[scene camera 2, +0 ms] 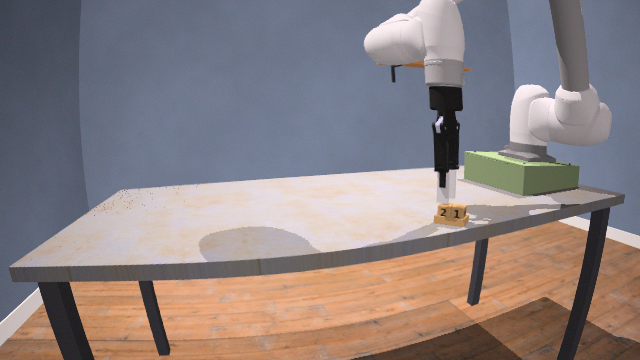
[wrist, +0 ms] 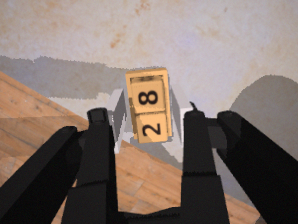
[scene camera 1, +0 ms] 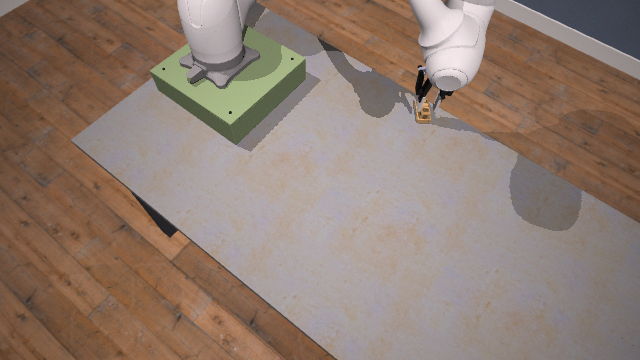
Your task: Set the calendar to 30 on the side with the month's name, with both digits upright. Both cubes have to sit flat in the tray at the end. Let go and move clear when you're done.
Path:
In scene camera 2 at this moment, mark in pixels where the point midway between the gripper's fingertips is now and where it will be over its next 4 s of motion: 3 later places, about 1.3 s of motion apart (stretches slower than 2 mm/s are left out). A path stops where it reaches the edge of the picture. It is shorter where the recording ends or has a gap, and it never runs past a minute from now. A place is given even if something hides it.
My gripper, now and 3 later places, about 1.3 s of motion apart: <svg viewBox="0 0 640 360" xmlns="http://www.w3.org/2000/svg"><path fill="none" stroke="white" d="M446 200L445 213L446 168L416 169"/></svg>

